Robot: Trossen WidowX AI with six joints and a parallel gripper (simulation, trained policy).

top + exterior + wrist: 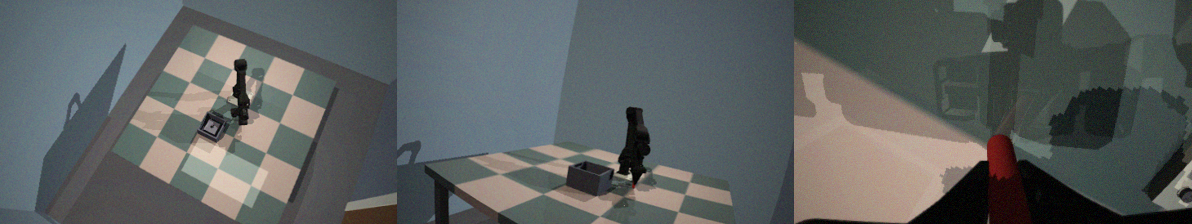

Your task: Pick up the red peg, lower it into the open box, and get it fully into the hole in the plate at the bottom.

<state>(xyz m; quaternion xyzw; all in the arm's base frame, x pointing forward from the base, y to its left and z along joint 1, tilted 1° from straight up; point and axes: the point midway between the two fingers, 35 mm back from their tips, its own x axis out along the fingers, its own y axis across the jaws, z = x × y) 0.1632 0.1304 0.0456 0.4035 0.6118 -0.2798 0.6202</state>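
The grey plate is 180 mm ahead of my gripper tip, 160 mm to the right of it and 30 mm above it. The rest, counted from my gripper tip: dark box 180 mm ahead, 160 mm to the right, 10 mm above; then red peg 20 mm above.
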